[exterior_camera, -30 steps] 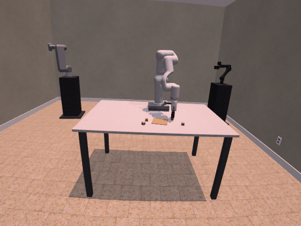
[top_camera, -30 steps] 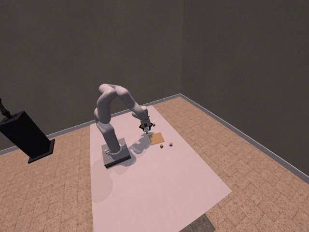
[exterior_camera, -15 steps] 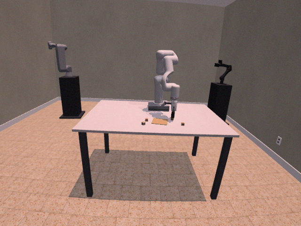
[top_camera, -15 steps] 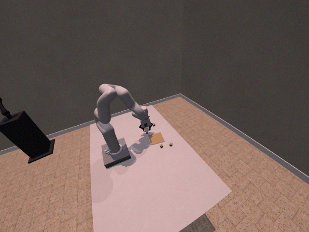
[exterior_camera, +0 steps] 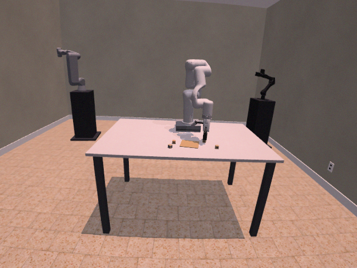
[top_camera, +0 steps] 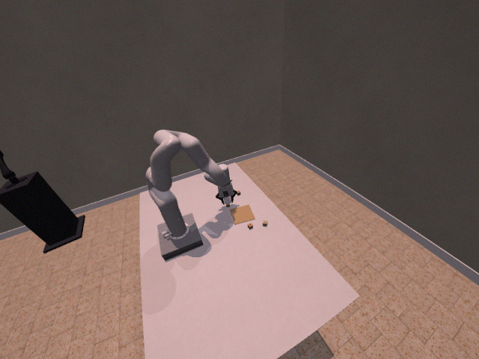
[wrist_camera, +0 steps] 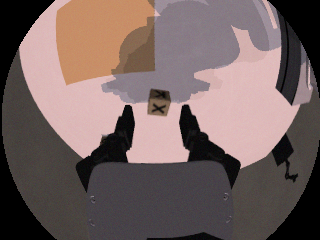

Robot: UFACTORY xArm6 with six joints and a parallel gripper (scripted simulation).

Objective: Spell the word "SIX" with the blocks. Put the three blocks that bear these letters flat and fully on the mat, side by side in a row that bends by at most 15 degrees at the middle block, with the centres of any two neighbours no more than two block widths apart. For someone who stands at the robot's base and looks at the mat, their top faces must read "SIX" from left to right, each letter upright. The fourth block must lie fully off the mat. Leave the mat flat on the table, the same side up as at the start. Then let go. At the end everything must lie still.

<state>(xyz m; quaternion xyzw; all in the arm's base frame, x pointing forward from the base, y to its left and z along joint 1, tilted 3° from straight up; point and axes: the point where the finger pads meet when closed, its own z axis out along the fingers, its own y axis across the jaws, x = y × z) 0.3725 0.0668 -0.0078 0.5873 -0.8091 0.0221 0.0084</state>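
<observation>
Now: the tan mat 40 mm ahead of my hand, 130 mm to the right of it and 50 mm below it.
</observation>
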